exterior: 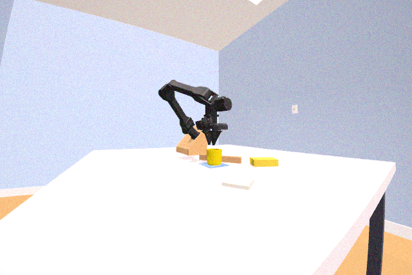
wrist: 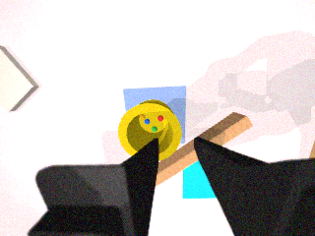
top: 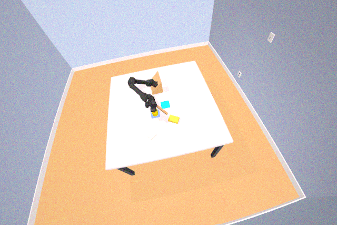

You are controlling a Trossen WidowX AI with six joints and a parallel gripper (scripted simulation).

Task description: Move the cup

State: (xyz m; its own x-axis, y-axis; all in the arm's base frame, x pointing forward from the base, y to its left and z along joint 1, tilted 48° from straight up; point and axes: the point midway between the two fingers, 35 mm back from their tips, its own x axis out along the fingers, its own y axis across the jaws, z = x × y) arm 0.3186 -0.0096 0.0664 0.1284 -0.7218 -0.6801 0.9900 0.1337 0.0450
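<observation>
My gripper tip is 20 mm short of the yellow cup and 50 mm above it. Also, from my gripper tip: wooden bar (30 mm behind, 70 mm to the left, 80 mm below); then blue pad (20 mm ahead, 100 mm below).
</observation>
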